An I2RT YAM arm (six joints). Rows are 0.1 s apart.
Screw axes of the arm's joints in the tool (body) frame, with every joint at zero. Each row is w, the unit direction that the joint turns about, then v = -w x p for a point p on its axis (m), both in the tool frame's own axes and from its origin. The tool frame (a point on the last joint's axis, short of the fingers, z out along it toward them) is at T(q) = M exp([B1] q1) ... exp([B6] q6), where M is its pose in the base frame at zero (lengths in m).
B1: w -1 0 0 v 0.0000 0.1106 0.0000
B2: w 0 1 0 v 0.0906 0.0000 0.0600
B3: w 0 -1 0 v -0.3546 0.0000 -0.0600
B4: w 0 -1 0 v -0.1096 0.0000 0.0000
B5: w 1 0 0 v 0.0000 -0.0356 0.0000
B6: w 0 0 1 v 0.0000 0.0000 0.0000
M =
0 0 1 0.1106
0 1 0 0.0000
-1 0 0 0.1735
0 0 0 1
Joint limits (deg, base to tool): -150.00..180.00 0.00..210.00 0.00..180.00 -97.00..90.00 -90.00..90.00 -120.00..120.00
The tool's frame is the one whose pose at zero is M.
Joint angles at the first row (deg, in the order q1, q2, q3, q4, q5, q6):
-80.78, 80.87, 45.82, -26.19, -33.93, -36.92
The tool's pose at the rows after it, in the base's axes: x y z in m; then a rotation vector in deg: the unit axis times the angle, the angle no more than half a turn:
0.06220 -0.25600 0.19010 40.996 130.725 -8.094
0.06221 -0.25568 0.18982 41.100 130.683 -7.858
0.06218 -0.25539 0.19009 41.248 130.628 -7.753
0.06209 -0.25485 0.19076 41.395 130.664 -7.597
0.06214 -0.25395 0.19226 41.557 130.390 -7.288
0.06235 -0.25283 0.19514 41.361 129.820 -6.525
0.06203 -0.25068 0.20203 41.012 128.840 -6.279
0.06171 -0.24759 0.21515 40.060 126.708 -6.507
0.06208 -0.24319 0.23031 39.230 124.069 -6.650
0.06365 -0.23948 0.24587 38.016 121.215 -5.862
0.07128 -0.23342 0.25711 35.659 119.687 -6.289
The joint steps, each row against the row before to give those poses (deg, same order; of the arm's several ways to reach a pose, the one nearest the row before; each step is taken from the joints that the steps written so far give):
0.10, 0.17, -0.24, 0.19, -0.08, -0.04
0.00, -0.01, -0.05, -0.08, -0.09, 0.08
0.01, -0.08, 0.00, -0.11, -0.02, 0.13
0.00, -0.16, 0.06, -0.35, 0.01, 0.07
0.01, -0.33, 0.08, -0.39, -0.25, 0.28
-0.01, -0.43, 0.30, -0.81, -0.83, 0.19
-0.10, -1.19, 0.52, -1.17, -0.98, 0.32
-0.16, -2.14, 0.96, -1.29, -1.84, 0.79
0.01, -2.51, 1.03, -1.13, -2.03, 1.58
0.22, -1.97, 1.51, -1.24, -2.64, 1.77
1.94, -2.17, 0.33, 0.68, -0.65, 1.91

